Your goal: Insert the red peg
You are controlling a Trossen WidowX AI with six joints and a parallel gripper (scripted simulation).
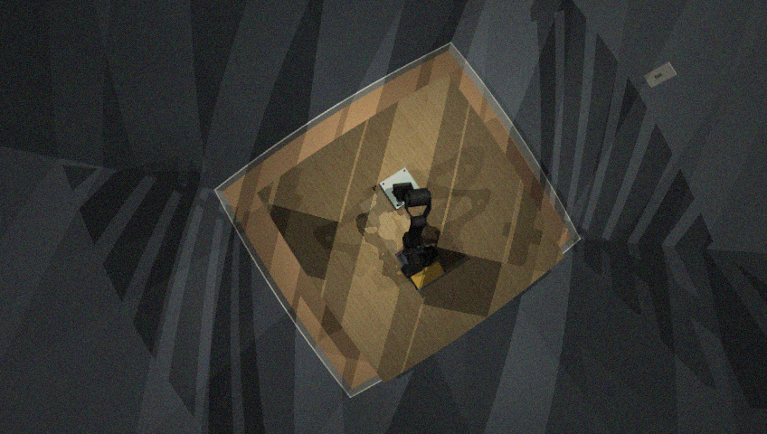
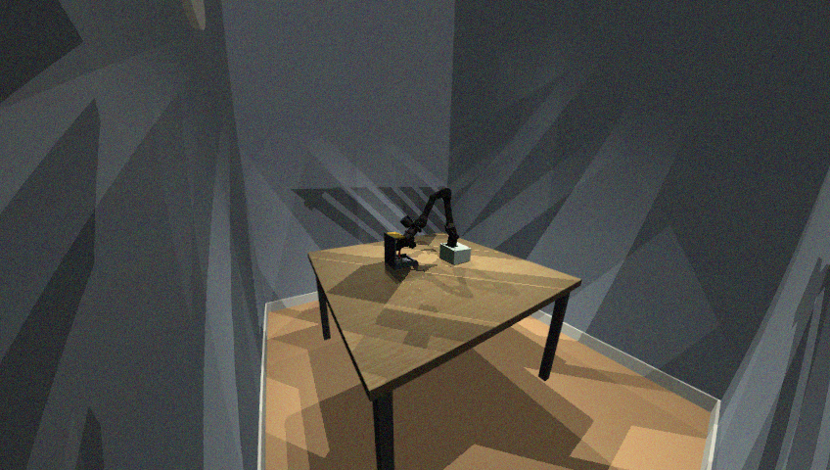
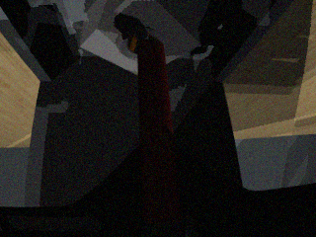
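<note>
Right now the yellow roof is 1 cm to the right of my gripper tip and 10 cm above it. Also, from my gripper tip: red peg: 3 cm behind, 1 cm below.
</note>
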